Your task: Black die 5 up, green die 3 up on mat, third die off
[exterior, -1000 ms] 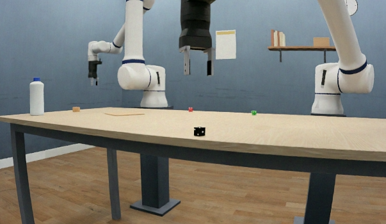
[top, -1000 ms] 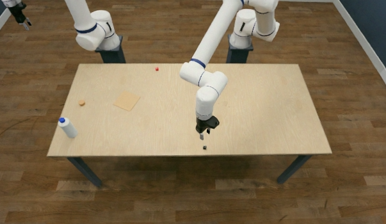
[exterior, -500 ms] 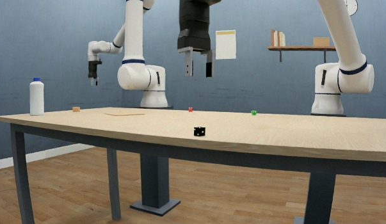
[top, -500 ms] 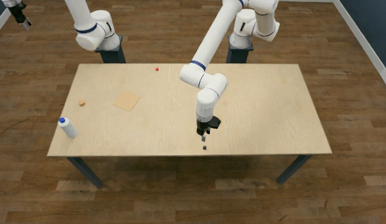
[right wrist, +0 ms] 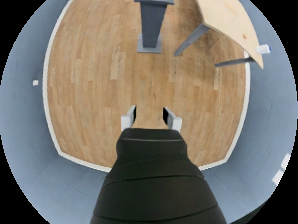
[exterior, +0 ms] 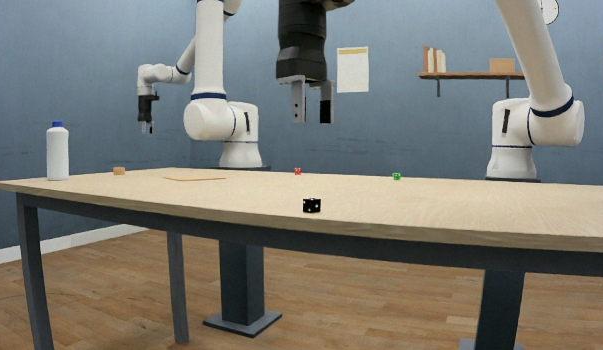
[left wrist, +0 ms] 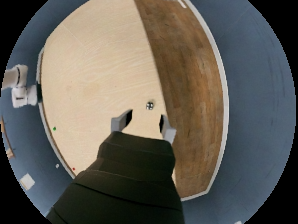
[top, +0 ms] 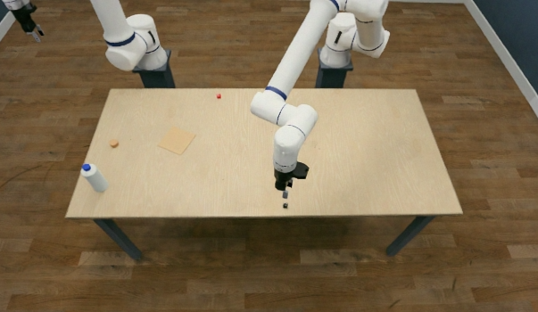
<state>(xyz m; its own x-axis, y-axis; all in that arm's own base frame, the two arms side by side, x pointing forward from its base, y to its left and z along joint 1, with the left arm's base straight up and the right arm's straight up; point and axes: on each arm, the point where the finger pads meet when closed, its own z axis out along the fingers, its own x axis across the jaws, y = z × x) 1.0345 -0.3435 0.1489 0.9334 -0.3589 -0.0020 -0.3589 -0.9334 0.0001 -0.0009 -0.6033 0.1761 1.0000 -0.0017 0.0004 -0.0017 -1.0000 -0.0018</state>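
The black die lies 140 mm below my left hand. Round my left hand: green die 640 mm behind, 10 mm to the left, 140 mm below; then tan mat 380 mm behind, 530 mm to the right, 150 mm below; then red die 680 mm behind, 330 mm to the right, 140 mm below.
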